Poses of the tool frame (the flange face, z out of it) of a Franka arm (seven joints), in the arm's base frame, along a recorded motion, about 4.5 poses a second.
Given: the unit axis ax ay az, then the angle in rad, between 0 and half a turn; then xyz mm.
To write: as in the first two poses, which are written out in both.
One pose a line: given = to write
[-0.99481 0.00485 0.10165 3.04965 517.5 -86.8 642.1] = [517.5 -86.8 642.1 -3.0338 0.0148 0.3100]
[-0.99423 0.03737 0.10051 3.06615 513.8 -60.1 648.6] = [513.8 -60.1 648.6 -3.0485 0.1146 0.3082]
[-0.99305 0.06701 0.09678 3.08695 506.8 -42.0 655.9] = [506.8 -42.0 655.9 -3.0655 0.2069 0.2988]
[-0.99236 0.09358 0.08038 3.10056 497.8 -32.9 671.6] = [497.8 -32.9 671.6 -3.0769 0.2902 0.2492]
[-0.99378 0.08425 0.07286 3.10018 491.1 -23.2 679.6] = [491.1 -23.2 679.6 -3.0809 0.2612 0.2259]
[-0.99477 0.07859 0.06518 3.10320 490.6 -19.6 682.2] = [490.6 -19.6 682.2 -3.0870 0.2439 0.2023]
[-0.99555 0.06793 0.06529 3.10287 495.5 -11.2 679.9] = [495.5 -11.2 679.9 -3.0891 0.2108 0.2026]
